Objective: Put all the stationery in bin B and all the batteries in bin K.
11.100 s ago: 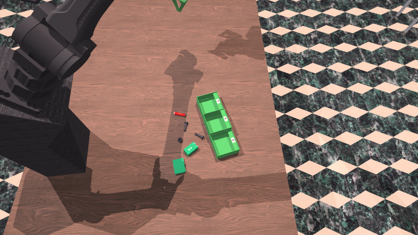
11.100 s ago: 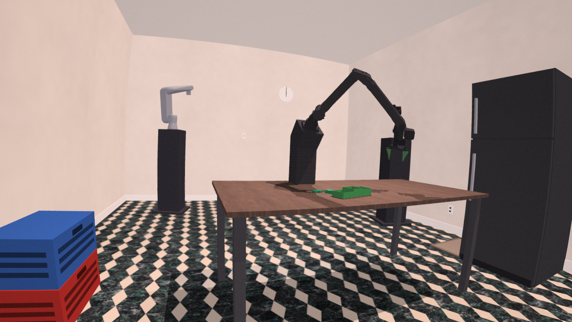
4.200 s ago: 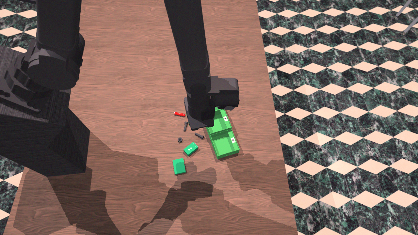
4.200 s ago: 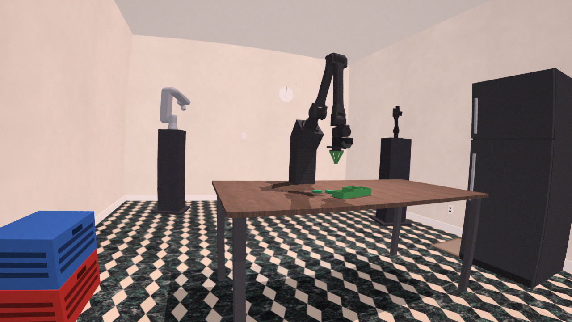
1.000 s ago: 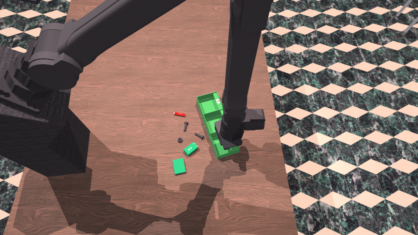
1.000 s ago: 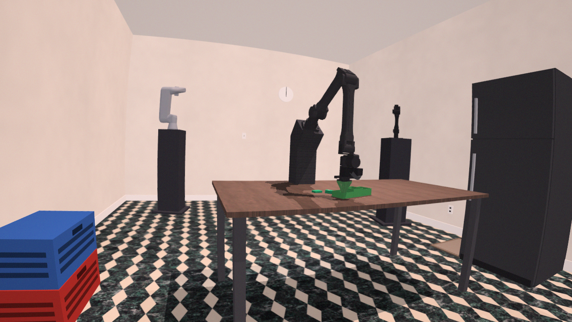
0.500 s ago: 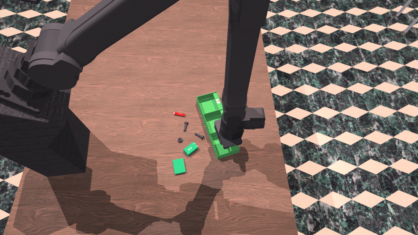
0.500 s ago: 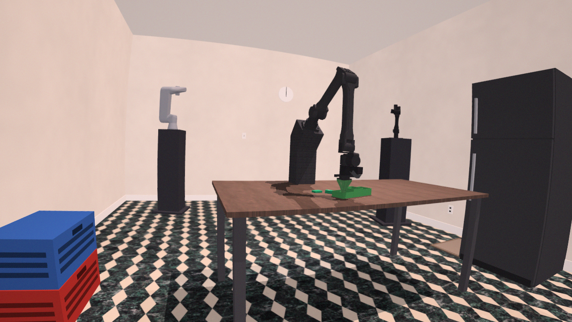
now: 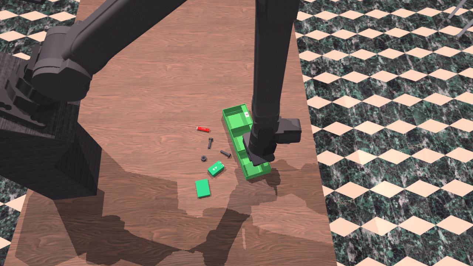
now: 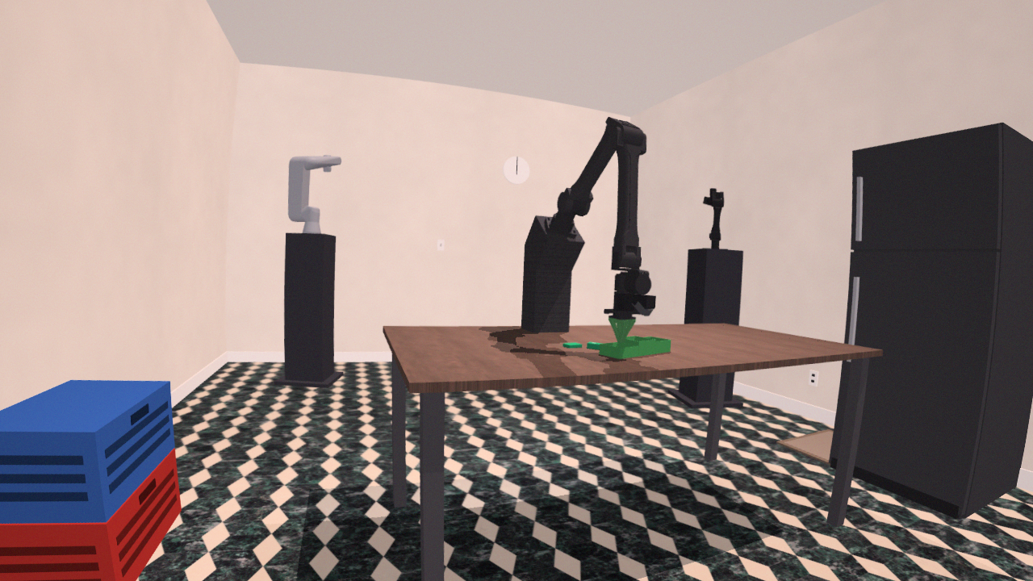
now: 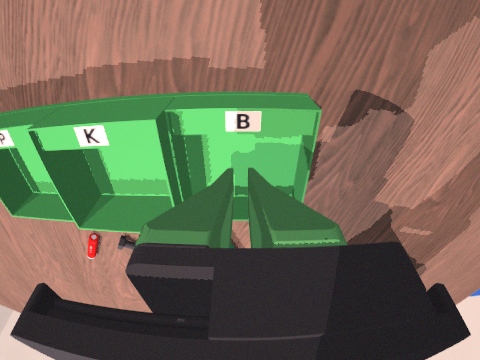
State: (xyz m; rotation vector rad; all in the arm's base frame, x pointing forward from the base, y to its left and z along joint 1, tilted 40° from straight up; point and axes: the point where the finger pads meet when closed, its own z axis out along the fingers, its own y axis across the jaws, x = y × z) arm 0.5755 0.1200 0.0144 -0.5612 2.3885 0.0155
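Right now the joined green bins is 50 mm behind my hand, 70 mm to the left of it and 30 mm below it. From my hand the other things lie so: green 9V battery: 110 mm behind, 40 mm to the right, 40 mm below; black nut: 170 mm behind, 20 mm to the right, 40 mm below; flat green pad: 140 mm behind, 120 mm to the right, 40 mm below.
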